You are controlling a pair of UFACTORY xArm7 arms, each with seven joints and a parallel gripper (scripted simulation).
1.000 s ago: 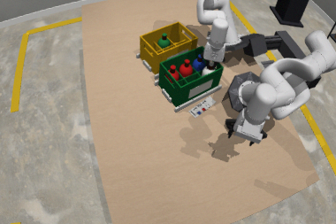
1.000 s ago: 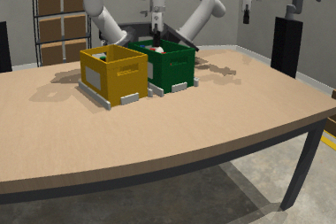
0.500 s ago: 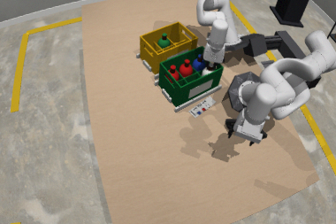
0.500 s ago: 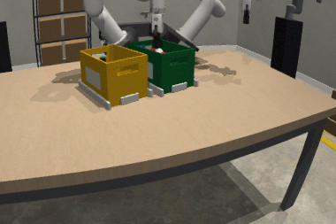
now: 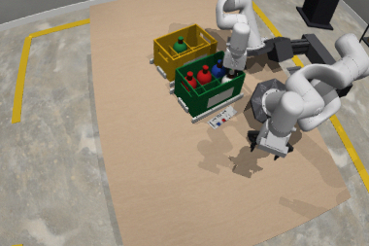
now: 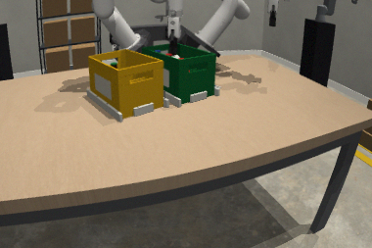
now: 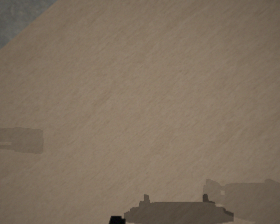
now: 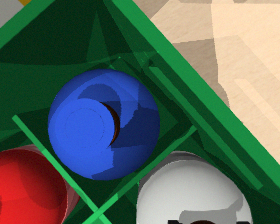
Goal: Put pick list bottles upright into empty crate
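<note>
My right hand is 70 mm above the white bottle. Round my right hand: green crate (100 mm ahead, 80 mm below); pick list (40 mm ahead, 140 mm to the left, 160 mm below); blue bottle (40 mm ahead, 70 mm to the right, 70 mm below).
</note>
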